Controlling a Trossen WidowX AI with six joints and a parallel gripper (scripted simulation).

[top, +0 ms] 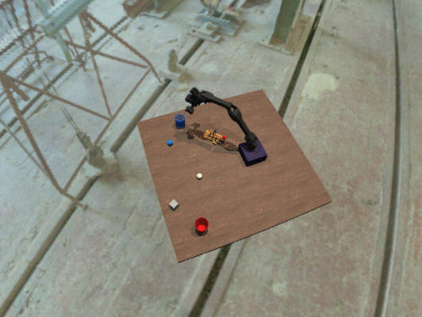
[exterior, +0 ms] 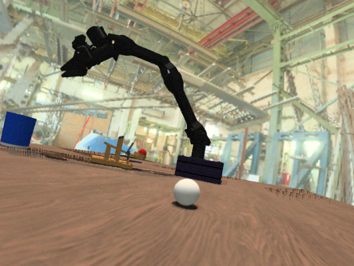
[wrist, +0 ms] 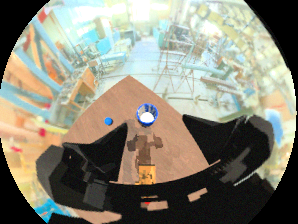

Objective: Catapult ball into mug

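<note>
The small red ball is 18 cm behind my gripper tip, 30 cm to the left of it and 21 cm below it. From my gripper tip the other things lie so: catapult: 14 cm behind, 25 cm to the left, 22 cm below; then blue ball: 23 cm ahead, 9 cm to the left, 25 cm below; then blue mug: 5 cm ahead, 6 cm to the right, 24 cm below.
</note>
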